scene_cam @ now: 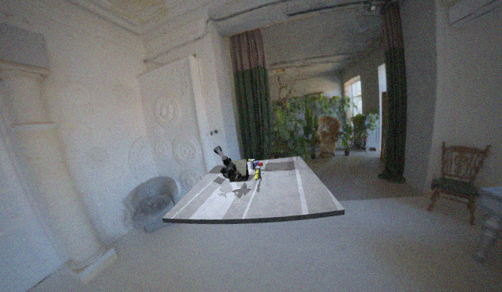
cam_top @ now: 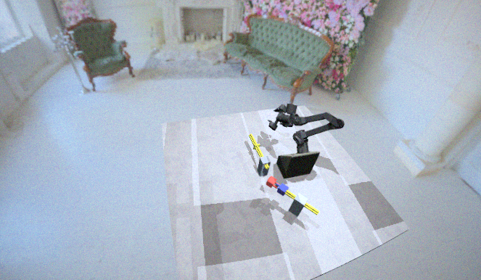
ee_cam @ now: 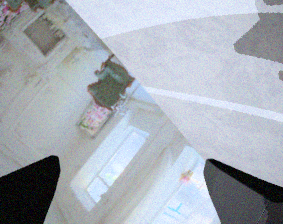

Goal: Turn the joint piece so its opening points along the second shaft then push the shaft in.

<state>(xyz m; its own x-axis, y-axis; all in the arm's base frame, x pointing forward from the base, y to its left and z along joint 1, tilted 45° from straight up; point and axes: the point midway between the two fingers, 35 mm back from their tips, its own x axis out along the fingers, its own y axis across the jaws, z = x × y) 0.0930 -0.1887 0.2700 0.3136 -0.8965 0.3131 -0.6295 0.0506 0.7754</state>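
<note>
Now: the red joint piece 52 cm to the left of my gripper tip, 17 cm ahead of it and 6 cm below it.
</note>
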